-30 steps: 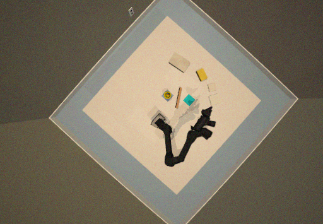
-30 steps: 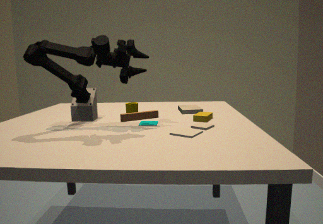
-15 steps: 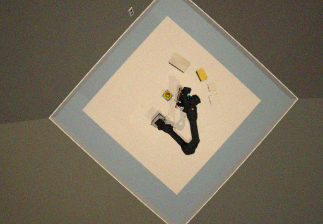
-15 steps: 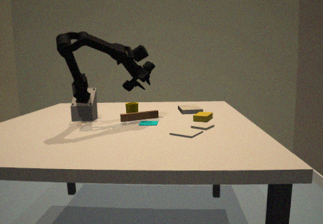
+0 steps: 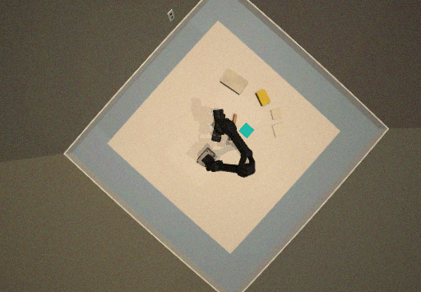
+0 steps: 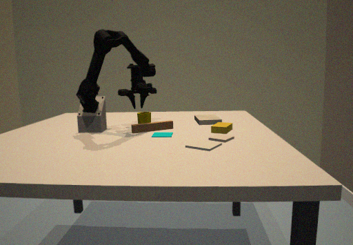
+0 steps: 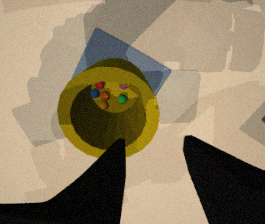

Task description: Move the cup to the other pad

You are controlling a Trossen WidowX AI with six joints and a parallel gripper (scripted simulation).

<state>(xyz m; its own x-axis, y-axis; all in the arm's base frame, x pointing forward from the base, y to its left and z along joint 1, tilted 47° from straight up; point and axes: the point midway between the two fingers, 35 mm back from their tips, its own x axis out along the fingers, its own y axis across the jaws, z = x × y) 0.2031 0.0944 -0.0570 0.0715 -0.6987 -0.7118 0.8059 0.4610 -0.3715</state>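
Now: gripper tip 6 cm above the olive-yellow cup, 2 cm short of it and 1 cm to the right of it. Round my gripper tip: light blue pad (10 cm below, 3 cm ahead, 1 cm to the left); blue marble (8 cm below, 4 cm ahead, 2 cm to the left); wooden bar (9 cm below, 9 cm ahead, 8 cm to the right).
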